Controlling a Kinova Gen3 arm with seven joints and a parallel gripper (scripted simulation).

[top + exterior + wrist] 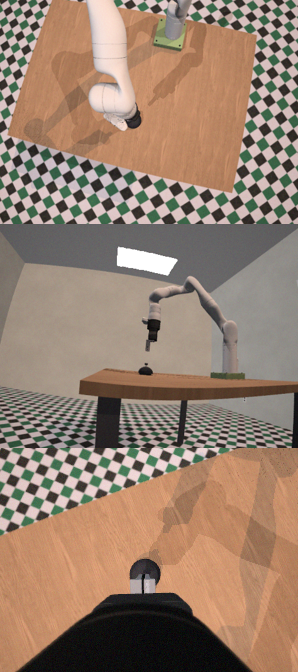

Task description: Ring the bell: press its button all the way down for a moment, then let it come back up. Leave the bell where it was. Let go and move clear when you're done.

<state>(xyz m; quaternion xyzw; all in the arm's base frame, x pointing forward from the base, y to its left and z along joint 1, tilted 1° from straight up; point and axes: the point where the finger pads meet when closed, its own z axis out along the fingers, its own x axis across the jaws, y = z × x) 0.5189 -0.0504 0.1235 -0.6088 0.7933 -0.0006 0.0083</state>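
Now: hand 10 cm above the bell button. The rest, counted from my hand: bell (11 cm below).
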